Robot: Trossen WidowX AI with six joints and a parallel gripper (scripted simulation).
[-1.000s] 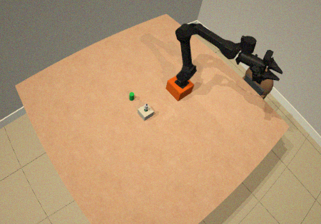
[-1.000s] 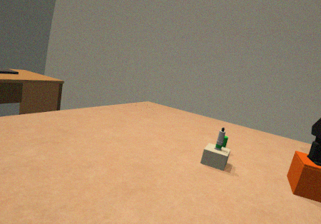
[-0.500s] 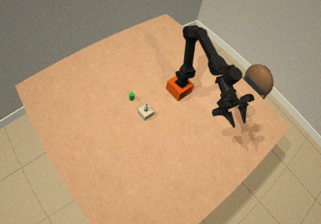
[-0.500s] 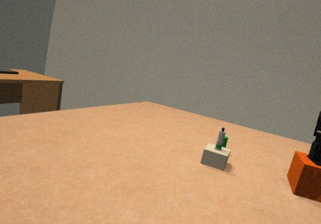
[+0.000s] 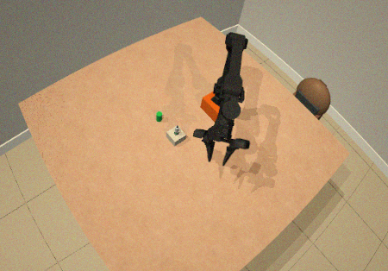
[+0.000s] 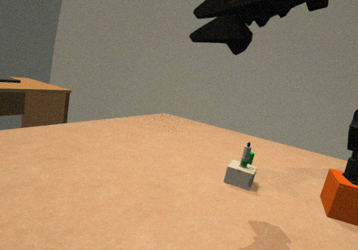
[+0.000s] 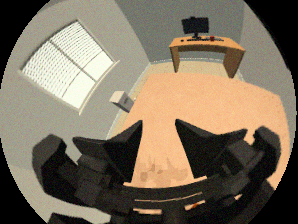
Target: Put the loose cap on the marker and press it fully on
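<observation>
Now: the green cap 39 cm to the right of my gripper tip, 25 cm below it and 11 cm behind it. The rest, counted from my gripper tip: holder block: 26 cm to the right, 25 cm below, 10 cm behind.
</observation>
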